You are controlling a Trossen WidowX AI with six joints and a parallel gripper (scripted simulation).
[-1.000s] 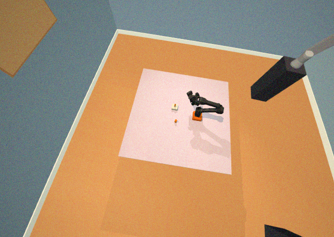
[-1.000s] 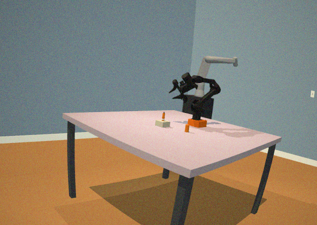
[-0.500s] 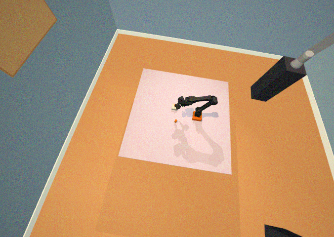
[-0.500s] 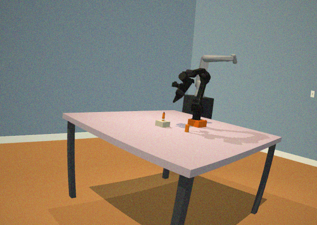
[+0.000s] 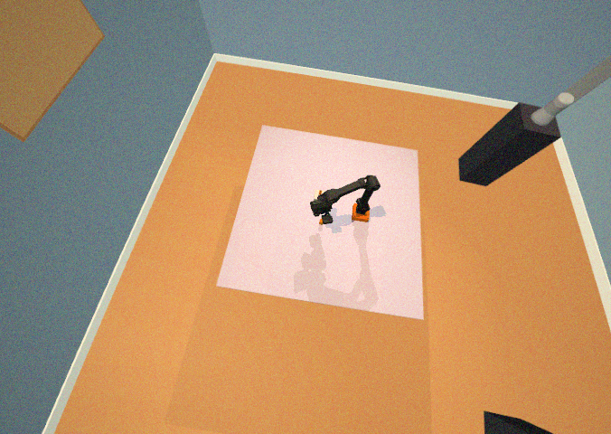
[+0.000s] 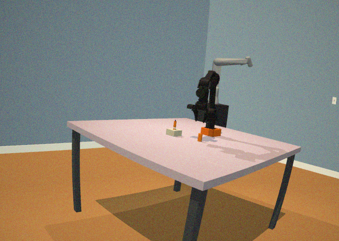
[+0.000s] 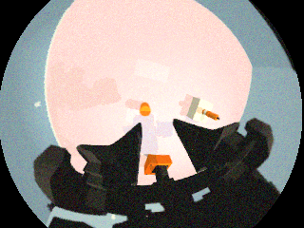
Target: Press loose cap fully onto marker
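The orange cap is 10 mm behind my gripper tip, 20 mm to the left of it and 100 mm below it. Also, from my gripper tip: orange marker 40 mm ahead, 180 mm to the right, 40 mm below; then cream holder block 40 mm ahead, 180 mm to the right, 100 mm below.
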